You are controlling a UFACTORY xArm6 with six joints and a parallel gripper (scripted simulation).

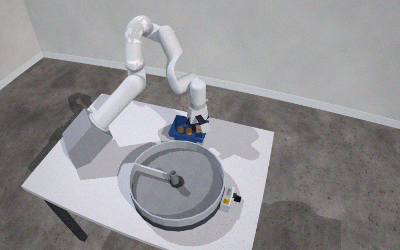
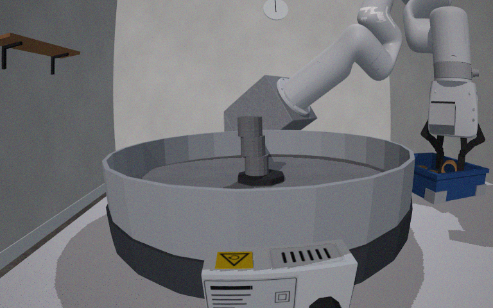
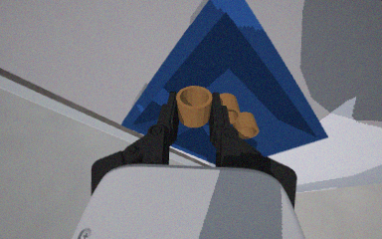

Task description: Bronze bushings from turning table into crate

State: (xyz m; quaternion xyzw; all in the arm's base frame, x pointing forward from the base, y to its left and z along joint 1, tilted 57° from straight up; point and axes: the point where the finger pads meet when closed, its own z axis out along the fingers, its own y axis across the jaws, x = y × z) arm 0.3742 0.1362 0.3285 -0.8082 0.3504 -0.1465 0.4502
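Now: the blue crate 40 mm behind my hand, 30 mm below it and 20 mm to the right of it. Also, from my hand: turning table 340 mm to the right, 110 mm ahead.
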